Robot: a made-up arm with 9 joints.
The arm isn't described. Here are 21 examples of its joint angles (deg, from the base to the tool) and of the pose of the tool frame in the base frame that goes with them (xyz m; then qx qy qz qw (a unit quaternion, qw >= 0)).
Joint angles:
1: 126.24 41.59 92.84 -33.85 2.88 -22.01 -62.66 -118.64 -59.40
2: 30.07 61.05 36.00 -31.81 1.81 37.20 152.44 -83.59 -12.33
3: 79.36 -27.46 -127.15 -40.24 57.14 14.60 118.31 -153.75 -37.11
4: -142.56 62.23 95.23 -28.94 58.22 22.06 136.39 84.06 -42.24
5: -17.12 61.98 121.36 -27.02 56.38 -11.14 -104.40 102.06 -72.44
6: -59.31 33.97 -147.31 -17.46 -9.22 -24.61 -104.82 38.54 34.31
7: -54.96 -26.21 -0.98 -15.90 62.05 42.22 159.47 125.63 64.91
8: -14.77 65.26 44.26 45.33 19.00 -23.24 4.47 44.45 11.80
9: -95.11 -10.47 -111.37 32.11 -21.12 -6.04 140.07 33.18 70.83
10: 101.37 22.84 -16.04 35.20 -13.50 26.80 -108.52 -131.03 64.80
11: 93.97 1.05 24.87 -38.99 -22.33 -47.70 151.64 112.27 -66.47
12: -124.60 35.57 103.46 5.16 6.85 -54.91 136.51 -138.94 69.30
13: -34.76 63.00 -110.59 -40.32 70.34 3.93 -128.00 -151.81 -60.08
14: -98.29 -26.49 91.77 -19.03 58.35 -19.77 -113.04 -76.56 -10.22
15: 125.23 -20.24 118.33 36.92 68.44 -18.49 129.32 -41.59 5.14
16: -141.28 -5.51 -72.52 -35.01 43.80 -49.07 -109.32 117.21 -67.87
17: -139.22 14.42 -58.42 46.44 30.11 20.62 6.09 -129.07 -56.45
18: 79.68 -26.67 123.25 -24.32 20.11 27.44 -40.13 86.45 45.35
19: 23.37 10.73 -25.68 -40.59 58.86 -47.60 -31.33 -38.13 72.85
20: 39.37 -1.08 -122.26 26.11 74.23 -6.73 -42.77 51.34 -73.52
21: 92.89 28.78 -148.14 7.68 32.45 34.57 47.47 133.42 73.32
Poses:
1: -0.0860 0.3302 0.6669 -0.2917 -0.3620 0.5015 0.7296
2: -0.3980 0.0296 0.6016 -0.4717 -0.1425 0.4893 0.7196
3: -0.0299 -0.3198 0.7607 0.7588 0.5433 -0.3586 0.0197
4: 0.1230 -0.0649 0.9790 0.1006 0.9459 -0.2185 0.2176
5: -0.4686 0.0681 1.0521 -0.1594 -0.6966 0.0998 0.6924
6: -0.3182 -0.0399 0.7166 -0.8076 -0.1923 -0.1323 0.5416
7: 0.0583 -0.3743 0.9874 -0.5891 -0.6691 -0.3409 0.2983
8: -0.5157 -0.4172 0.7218 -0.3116 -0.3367 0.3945 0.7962
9: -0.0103 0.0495 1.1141 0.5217 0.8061 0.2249 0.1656
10: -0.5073 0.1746 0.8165 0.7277 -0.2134 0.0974 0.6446
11: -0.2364 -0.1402 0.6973 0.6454 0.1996 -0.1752 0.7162
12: 0.1905 -0.1071 0.9886 -0.5382 -0.3883 -0.7369 0.1283
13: 0.2907 0.1380 0.6861 0.1589 0.5331 -0.0333 0.8303
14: -0.2659 -0.3211 0.9044 0.4451 -0.6357 -0.2167 0.5922
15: 0.2292 -0.0931 0.8126 -0.7942 -0.2938 0.2110 0.4883
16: -0.3707 0.3883 0.6435 -0.5840 -0.4708 0.4720 0.4631
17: 0.0231 0.3965 0.7815 0.2454 -0.1681 0.6299 0.7175
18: -0.0485 0.3583 0.6091 -0.4943 0.1831 -0.5337 0.6614
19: -0.4041 -0.4465 0.7468 -0.4059 0.2997 0.1505 0.8502
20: 0.1035 -0.4710 0.7044 -0.6605 0.6600 -0.3459 0.0920
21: -0.0149 -0.1508 0.8988 0.2487 0.0436 -0.6801 0.6882
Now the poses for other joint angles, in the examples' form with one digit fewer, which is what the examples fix.
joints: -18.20 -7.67 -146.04 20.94 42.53 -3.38 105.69 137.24 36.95
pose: 0.044 0.364 0.897 0.217 -0.304 -0.196 0.907
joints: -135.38 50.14 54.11 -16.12 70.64 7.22 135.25 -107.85 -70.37
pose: 0.233 -0.210 0.977 0.498 0.207 -0.797 0.272
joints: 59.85 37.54 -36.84 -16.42 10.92 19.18 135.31 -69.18 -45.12
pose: -0.307 -0.112 0.559 -0.737 -0.216 0.322 0.553
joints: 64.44 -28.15 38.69 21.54 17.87 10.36 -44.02 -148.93 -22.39
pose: -0.410 0.126 0.984 0.047 0.051 0.996 0.053
